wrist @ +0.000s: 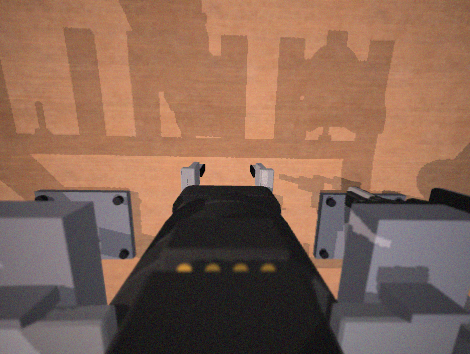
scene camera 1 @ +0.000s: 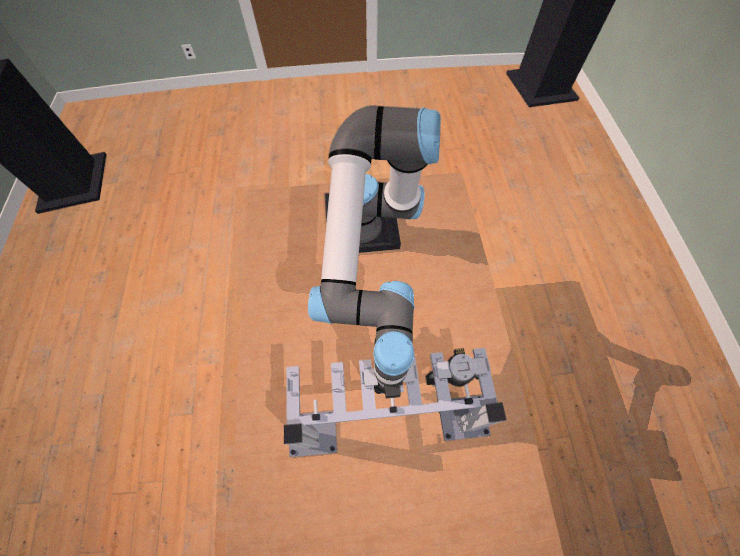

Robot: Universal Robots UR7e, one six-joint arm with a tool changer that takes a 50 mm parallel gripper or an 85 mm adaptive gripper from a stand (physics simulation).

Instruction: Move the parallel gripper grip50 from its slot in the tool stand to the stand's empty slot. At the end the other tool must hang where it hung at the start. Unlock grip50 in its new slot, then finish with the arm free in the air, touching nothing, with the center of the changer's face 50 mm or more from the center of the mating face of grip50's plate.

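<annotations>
I see a compact tool (wrist: 212, 227), which is 0.05 m from the lens. There is a tool stand (wrist: 402, 255) here as well, and the tool stand is 0.07 m from the lens.
</annotations>
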